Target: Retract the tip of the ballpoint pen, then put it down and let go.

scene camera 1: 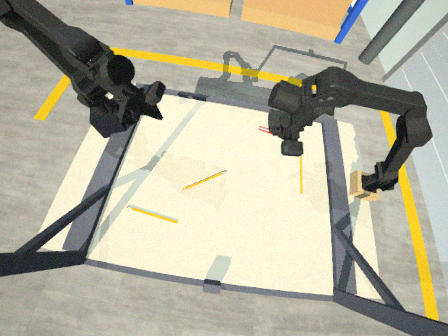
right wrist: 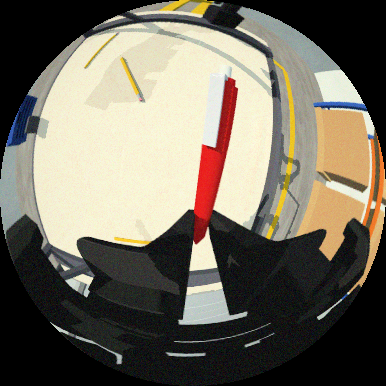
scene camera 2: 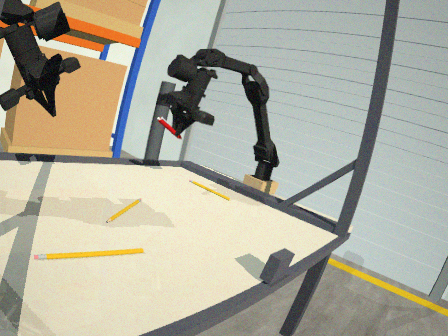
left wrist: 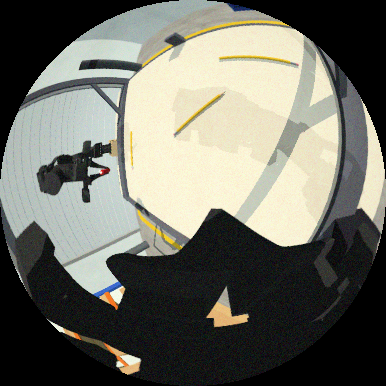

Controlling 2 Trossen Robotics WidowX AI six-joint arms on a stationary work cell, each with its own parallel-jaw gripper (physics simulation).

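Pixels of known places: left gripper, between the fingertips: (scene camera 1: 161,119) (scene camera 2: 54,116) (left wrist: 215,213); right gripper, between the fingertips: (right wrist: 200,214) (scene camera 2: 174,135) (left wrist: 108,170); left arm's base, origin of its link: (scene camera 1: 103,109); right arm's base, origin of its link: (scene camera 1: 368,184) (scene camera 2: 262,178) (left wrist: 109,147).
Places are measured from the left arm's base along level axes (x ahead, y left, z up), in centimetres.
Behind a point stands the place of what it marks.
Note:
A red ballpoint pen (scene camera 1: 265,130) @(x 52.2, y -28.1, z 9.2 cm) (scene camera 2: 169,127) @(x 54.3, y -28.5, z 7.6 cm) (left wrist: 104,171) @(x 52.7, y -27.3, z 8.0 cm) (right wrist: 210,172) @(x 54.7, y -28.2, z 8.2 cm) with a white clip is held near its narrow red end. A pale button shows at its far end in the right wrist view; I cannot tell whether the writing tip is out. My right gripper (scene camera 2: 178,134) @(x 58.3, y -28.8, z 5.5 cm) (right wrist: 200,214) @(x 58.3, y -28.8, z 5.5 cm) is shut on the pen, above the table's far right part in scene camera 2. My left gripper (scene camera 1: 160,117) @(x 21.6, y -15.3, z 7.0 cm) (scene camera 2: 54,114) @(x 21.6, y -15.3, z 7.0 cm) (left wrist: 215,213) @(x 21.6, y -15.3, z 7.0 cm) is shut and empty, raised at the left of both scene views, well apart from the pen.
Three yellow pencils lie on the table: one near the middle (scene camera 1: 205,180) @(x 31.6, y -33.2, z -10.1 cm) (scene camera 2: 124,211) @(x 30.0, y -33.7, z -10.2 cm) (left wrist: 199,114) @(x 30.3, y -32.8, z -10.2 cm) (right wrist: 132,79) @(x 34.1, y -32.3, z -10.1 cm), one at lower left (scene camera 1: 153,213) @(x 11.0, y -41.0, z -10.0 cm) (scene camera 2: 90,254) @(x 9.8, y -40.8, z -10.1 cm), one at right (scene camera 1: 301,175) @(x 70.0, y -40.8, z -9.9 cm) (scene camera 2: 210,190) @(x 70.1, y -40.2, z -10.2 cm). A dark block (scene camera 1: 212,286) @(x 25.2, y -67.1, z -5.0 cm) (scene camera 2: 277,266) @(x 22.2, y -67.4, z -6.3 cm) stands at the near edge. Dark frame bars flank the table.

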